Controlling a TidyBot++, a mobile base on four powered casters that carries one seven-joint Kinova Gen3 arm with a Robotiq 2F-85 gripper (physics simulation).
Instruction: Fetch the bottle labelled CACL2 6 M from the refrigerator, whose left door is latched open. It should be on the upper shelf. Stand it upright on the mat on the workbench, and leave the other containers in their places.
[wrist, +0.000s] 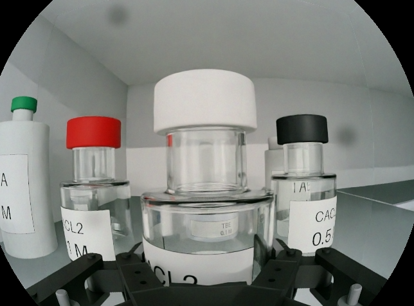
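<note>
A clear glass bottle with a wide white cap (206, 160) stands upright in the centre of the wrist view. The top line of its white label reads as CACL2, cut at the left; the line below is hidden by the gripper. My gripper (209, 248) is shut on this bottle, with one finger against each side of its body below the shoulder. The bottle stands among other containers inside the refrigerator, and its base is hidden.
A red-capped bottle (94, 175), labelled CACL2 1 M, stands to the left. A white bottle with a green cap (25, 185) is farther left. A black-capped bottle (303, 162), labelled CACL2 0.5, stands close on the right. A TBE 0.1 M container shows through the central bottle's glass.
</note>
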